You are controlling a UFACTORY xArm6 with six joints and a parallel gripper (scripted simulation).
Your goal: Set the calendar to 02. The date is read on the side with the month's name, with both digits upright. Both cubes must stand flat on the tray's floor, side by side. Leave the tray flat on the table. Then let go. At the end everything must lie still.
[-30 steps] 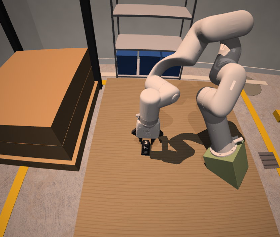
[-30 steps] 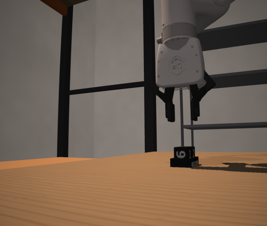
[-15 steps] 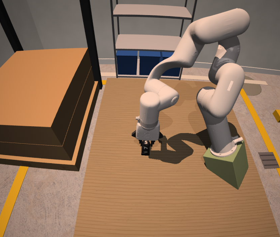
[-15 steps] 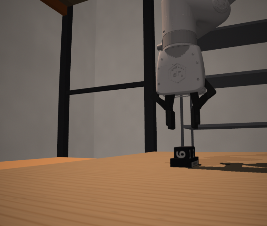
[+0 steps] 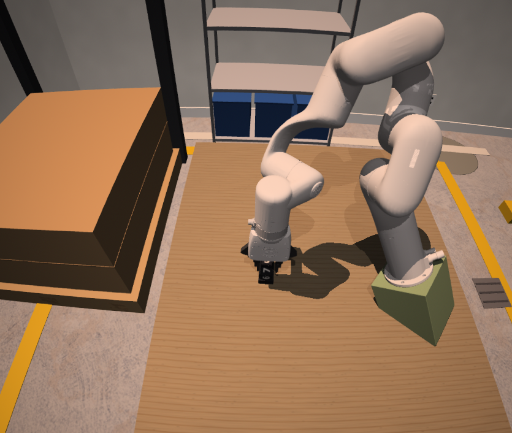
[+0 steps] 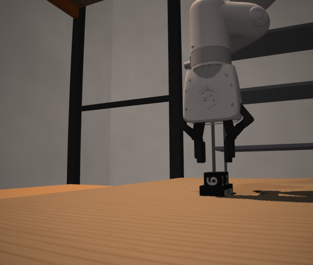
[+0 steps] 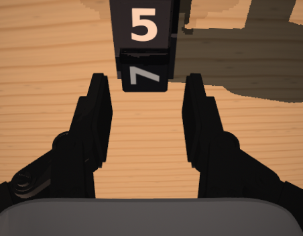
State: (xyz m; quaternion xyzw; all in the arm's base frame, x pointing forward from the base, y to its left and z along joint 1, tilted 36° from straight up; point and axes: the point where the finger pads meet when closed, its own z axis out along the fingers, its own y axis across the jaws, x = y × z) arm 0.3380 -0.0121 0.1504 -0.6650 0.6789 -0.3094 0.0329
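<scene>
My gripper is now 50 mm above the cube. Round my hand: black calendar tray 70 mm below, 20 mm to the right.
</scene>
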